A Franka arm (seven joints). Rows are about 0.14 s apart.
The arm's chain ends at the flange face. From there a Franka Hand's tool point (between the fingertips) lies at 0.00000 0.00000 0.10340 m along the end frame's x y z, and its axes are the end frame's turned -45 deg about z.
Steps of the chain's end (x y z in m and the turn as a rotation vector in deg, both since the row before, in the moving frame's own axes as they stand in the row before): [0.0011, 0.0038, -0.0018, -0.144, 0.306, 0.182]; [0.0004, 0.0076, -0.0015, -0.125, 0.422, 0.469]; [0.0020, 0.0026, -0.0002, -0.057, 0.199, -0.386]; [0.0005, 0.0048, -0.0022, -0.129, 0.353, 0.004]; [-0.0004, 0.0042, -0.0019, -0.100, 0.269, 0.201]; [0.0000, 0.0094, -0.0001, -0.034, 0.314, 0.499]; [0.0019, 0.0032, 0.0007, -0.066, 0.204, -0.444]
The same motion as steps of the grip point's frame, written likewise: [-0.0017, 0.0040, -0.0018, -0.318, 0.115, 0.182]; [-0.0047, 0.0064, -0.0015, -0.387, 0.210, 0.469]; [-0.0002, 0.0036, -0.0002, -0.181, 0.100, -0.386]; [-0.0028, 0.0044, -0.0022, -0.341, 0.158, 0.004]; [-0.0030, 0.0032, -0.0019, -0.261, 0.120, 0.201]; [-0.0063, 0.0071, -0.0001, -0.246, 0.198, 0.499]; [-0.0007, 0.0040, 0.0007, -0.191, 0.098, -0.444]
